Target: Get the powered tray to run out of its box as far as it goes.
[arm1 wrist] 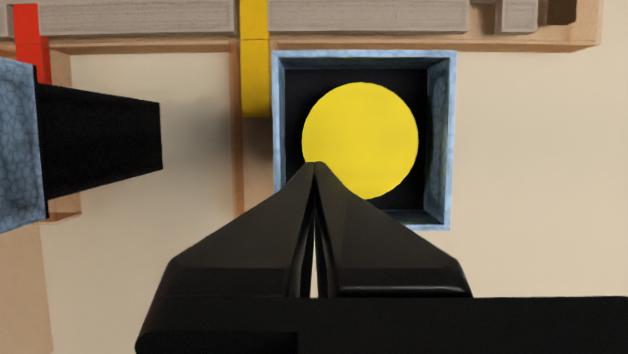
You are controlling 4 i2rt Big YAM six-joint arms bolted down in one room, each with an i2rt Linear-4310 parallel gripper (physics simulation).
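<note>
My arm1 gripper [315,164] is shut and holds nothing. Its fingertips show over the lower left part of a round yellow disc [361,135], like a large button. The disc sits inside an open square blue box [442,145] with a dark inside. How high the tips are above the disc is hard to tell. The powered tray cannot be made out for certain in this view. The grippers of arm2, arm3 and arm4 do not show.
Grey bars [135,17] lie in a wooden channel along the top. A yellow piece [255,75] stands left of the box, and a red piece [32,30] is at the upper left. A blue block [17,145] with a black tapered part [100,140] juts in from the left.
</note>
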